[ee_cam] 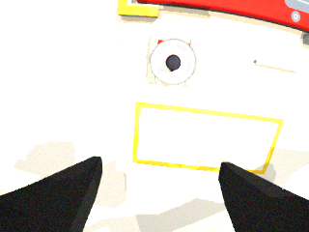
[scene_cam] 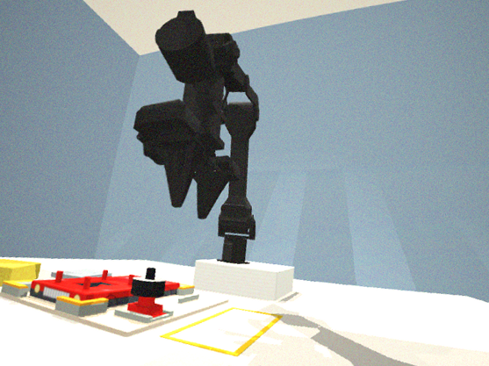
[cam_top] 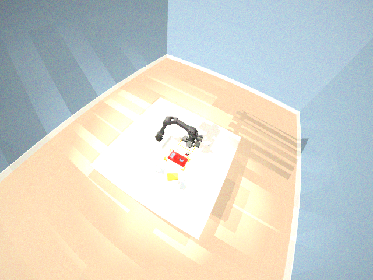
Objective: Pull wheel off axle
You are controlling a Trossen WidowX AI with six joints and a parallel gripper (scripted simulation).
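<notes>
Now: gripper tip 5 cm to the left of the black wheel and 9 cm above it. Round my gripper tip: yellow block 3 cm ahead, 36 cm to the right, 12 cm below.
</notes>
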